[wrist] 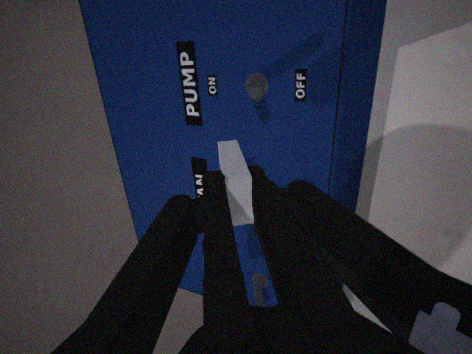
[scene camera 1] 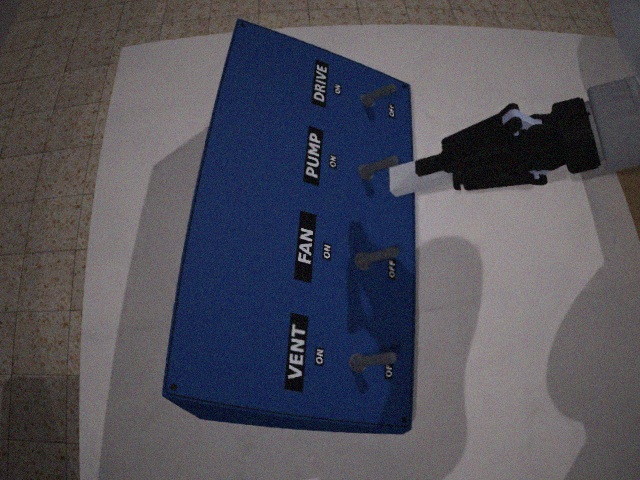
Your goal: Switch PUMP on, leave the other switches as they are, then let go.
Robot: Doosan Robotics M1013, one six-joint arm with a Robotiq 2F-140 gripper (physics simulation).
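Places are measured from the arm's base along level axes (x ahead, y left, z up), in millimetres.
Where they show: gripper, between the fingertips: (wrist: 228, 158) (scene camera 1: 392, 182).
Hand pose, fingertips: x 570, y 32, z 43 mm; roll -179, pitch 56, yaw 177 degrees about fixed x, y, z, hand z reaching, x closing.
Note:
Each offset is from my fingertips to the top centre of the thing. Level surfaces: height alone.
The PUMP switch {dz -21, dx +5, dy -49 mm} (scene camera 1: 378, 167) (wrist: 257, 86) is a grey lever on the blue panel (scene camera 1: 248, 206) (wrist: 145, 125); in the scene view it leans towards the OFF side, like the others. The DRIVE switch {dz -21, dx -6, dy -168 mm} (scene camera 1: 378, 95), FAN switch {dz -21, dx +15, dy +71 mm} (scene camera 1: 377, 257) and VENT switch {dz -21, dx +26, dy +190 mm} (scene camera 1: 373, 359) lean to OFF. My gripper (scene camera 1: 402, 179) (wrist: 228, 158) is shut and empty, its pale pads together. In the scene view the pads are beside the PUMP lever's end, covering its OFF label. In the wrist view they are apart from the lever, below it. Contact cannot be told.
The panel stands on a pale table {dz -151 mm} (scene camera 1: 496, 217), with a tiled floor (scene camera 1: 46, 206) beyond. The DRIVE lever is on one side of PUMP and the FAN lever on the other. The arm comes in from the right in the scene view and its shadow falls near FAN.

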